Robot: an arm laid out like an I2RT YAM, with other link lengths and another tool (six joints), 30 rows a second.
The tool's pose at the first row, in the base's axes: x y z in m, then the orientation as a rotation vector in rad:
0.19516, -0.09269, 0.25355, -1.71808, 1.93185, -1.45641
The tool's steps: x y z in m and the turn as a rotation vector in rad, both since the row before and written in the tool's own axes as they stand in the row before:
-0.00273, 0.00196, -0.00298, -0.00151, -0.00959, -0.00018
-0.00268, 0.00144, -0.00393, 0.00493, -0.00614, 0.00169
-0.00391, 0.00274, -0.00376, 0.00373, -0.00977, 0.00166
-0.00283, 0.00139, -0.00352, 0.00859, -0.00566, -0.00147
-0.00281, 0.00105, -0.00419, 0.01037, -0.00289, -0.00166
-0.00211, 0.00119, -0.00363, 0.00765, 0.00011, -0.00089
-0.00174, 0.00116, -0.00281, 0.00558, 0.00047, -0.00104
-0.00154, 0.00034, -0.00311, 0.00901, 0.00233, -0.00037
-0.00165, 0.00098, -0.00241, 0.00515, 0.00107, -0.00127
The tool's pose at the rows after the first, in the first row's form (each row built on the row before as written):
0.19272, -0.08911, 0.25239, -1.72275, 1.92854, -1.44448
0.18993, -0.08500, 0.25215, -1.72101, 1.92128, -1.44047
0.18676, -0.08015, 0.25032, -1.72123, 1.91344, -1.43150
0.18428, -0.07615, 0.24986, -1.72143, 1.90078, -1.43173
0.18152, -0.07180, 0.24999, -1.71994, 1.88757, -1.43636
0.17882, -0.06837, 0.25001, -1.71753, 1.87916, -1.44215
0.17660, -0.06567, 0.24978, -1.71606, 1.87298, -1.44693
0.17462, -0.06286, 0.25038, -1.71149, 1.86456, -1.45590
0.17276, -0.06042, 0.25008, -1.71022, 1.85898, -1.46111

